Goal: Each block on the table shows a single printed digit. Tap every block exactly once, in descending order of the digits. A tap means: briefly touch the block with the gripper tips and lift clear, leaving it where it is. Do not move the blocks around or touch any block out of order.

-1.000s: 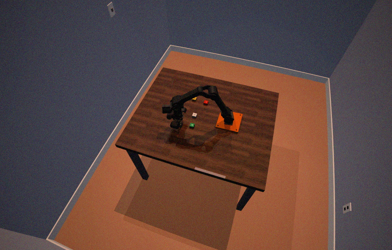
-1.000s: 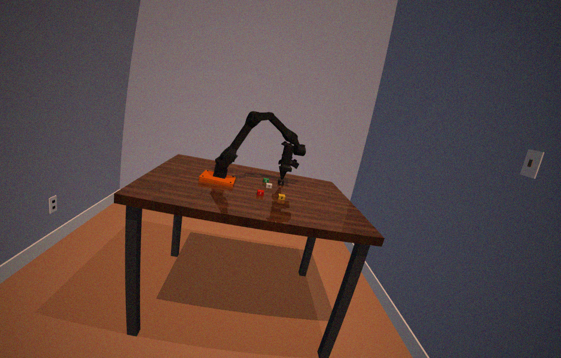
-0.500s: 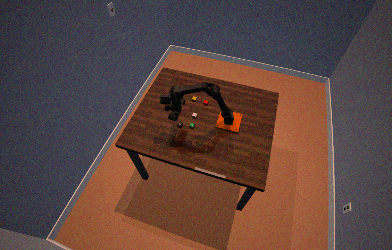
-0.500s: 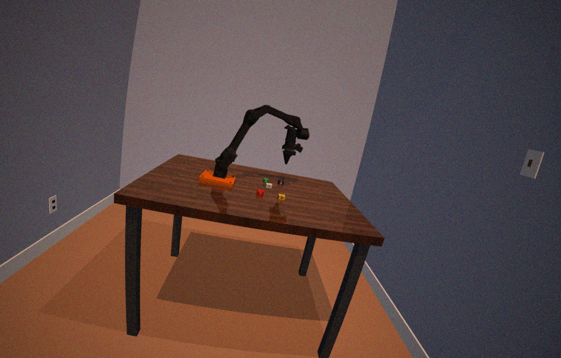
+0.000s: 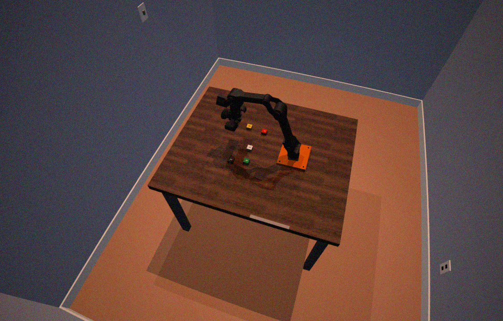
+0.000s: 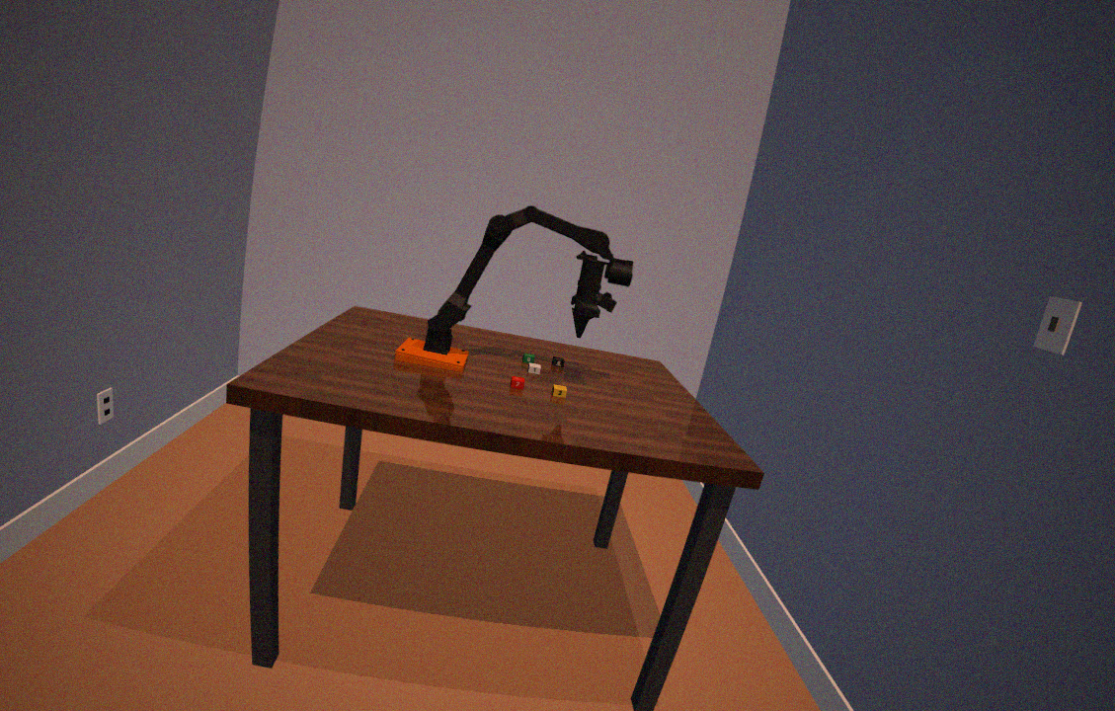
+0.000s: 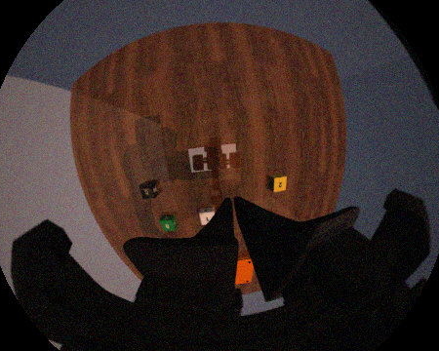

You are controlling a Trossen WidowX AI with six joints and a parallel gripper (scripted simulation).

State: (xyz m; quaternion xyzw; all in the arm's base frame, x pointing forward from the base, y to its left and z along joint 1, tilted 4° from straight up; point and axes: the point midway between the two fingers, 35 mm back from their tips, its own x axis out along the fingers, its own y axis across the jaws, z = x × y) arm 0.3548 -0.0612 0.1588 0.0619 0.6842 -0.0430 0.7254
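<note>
Right now the yellow block is 12 cm to the right of my gripper tip, 12 cm below it and 5 cm behind it. Also, from my gripper tip: white block (12 cm below, 9 cm behind, 5 cm to the left); then black block (16 cm to the left, 12 cm below); then green block (15 cm to the left, 12 cm below, 9 cm behind).
</note>
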